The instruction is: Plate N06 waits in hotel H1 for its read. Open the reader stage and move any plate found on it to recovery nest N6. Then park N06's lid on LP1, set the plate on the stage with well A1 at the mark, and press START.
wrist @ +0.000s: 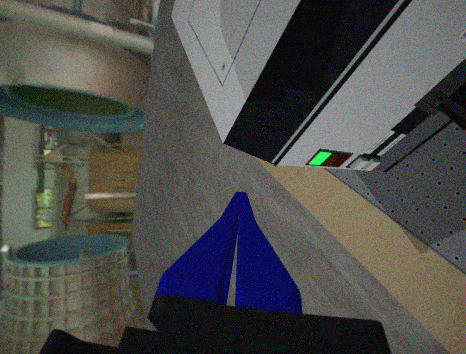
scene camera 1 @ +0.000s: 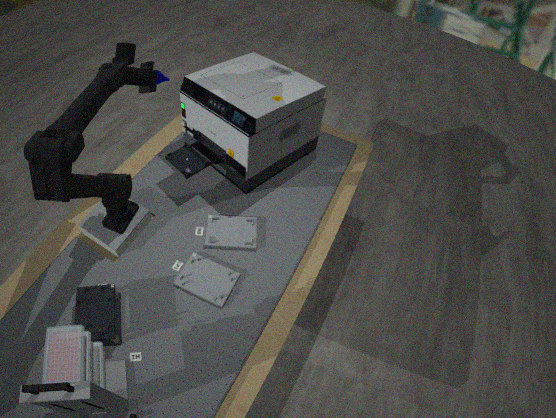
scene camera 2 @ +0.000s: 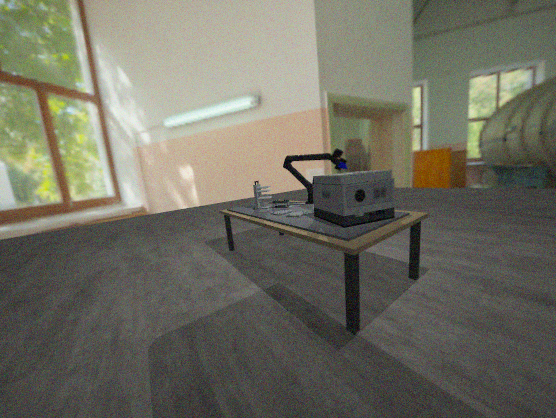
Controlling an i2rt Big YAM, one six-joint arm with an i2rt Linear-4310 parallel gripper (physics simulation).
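Where they show: gripper, fingertip midpoint: (wrist: 240,198) (scene camera 1: 168,79) (scene camera 2: 346,168); arm's base, origin of the base link: (scene camera 1: 121,216) (scene camera 2: 312,202).
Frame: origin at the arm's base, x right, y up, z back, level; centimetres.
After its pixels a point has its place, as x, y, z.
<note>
The reader (scene camera 1: 285,125) {-42.4, 18.4, -42.8} (scene camera 2: 352,197) {-65.4, 13.6, -47.5} (wrist: 345,95) {-40.8, 20.3, -9.2} has its dark stage (scene camera 1: 187,159) {-26.4, 6.7, -13.2} slid out at the front; no plate shows on it. Its status light (scene camera 1: 183,106) {-44.1, 15.9, -2.7} (wrist: 320,158) {-44.0, 16.1, -2.5} is green, with the small front buttons (wrist: 365,162) {-43.2, 7.7, -2.8} near it. My gripper (scene camera 1: 162,77) {-38.3, 30.1, -1.0} (scene camera 2: 342,165) {-38.3, 30.1, -1.0} (wrist: 240,198) {-38.3, 30.1, -1.0} is shut and empty, raised beside the reader's upper front corner. Hotel H1 (scene camera 1: 55,396) {55.4, 22.0, -25.2} (scene camera 2: 256,195) {50.5, 10.9, -29.7} stands at the lower left in the first scene view; a plate with pink wells (scene camera 1: 63,355) {47.8, 19.4, -20.8} is at its top. Two light grey nests (scene camera 1: 231,233) {-9.0, -2.6, -36.7} (scene camera 1: 207,280) {9.2, -2.8, -36.0} lie mid-table; their labels are unreadable.
A dark flat holder (scene camera 1: 98,315) {33.4, 2.2, -13.5} lies between the hotel and the arm's base (scene camera 1: 117,245) {10.0, -0.8, -4.8}. The H1 label (scene camera 1: 135,356) {38.3, -3.8, -26.1} is beside the hotel. The wooden table edge (scene camera 1: 300,280) {-1.4, -5.1, -61.6} (scene camera 2: 300,239) {-44.0, -7.9, -72.5} (wrist: 320,200) {-55.5, -5.1, 10.6} borders the grey mat (scene camera 1: 260,295) {7.9, -3.8, -51.9}.
</note>
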